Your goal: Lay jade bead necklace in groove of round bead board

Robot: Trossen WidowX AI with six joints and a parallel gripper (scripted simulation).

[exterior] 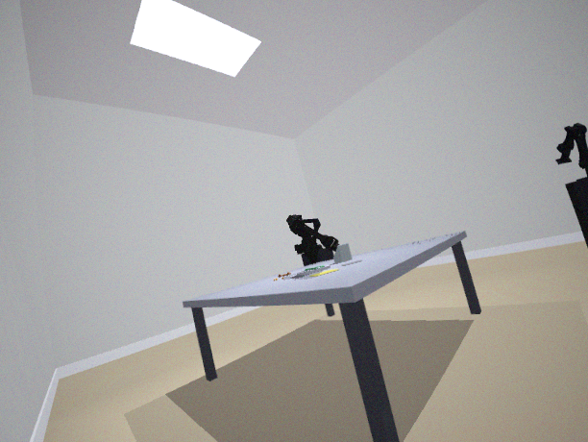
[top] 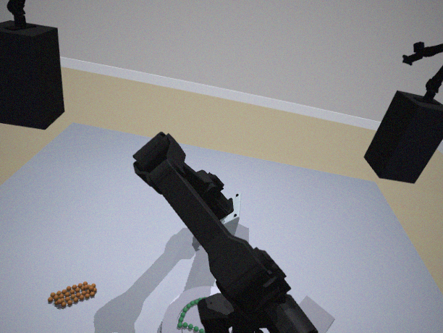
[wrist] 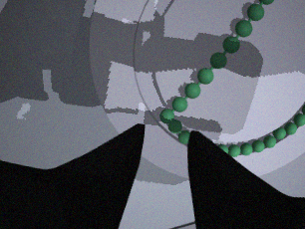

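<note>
The round bead board lies 4 cm behind my gripper tip, 5 cm to the right of it and 3 cm below it. The rest, counted from my gripper tip: yellow strip: 16 cm ahead, 18 cm to the left, 4 cm below; then flat grey square: 9 cm behind, 19 cm to the left, 4 cm below.
</note>
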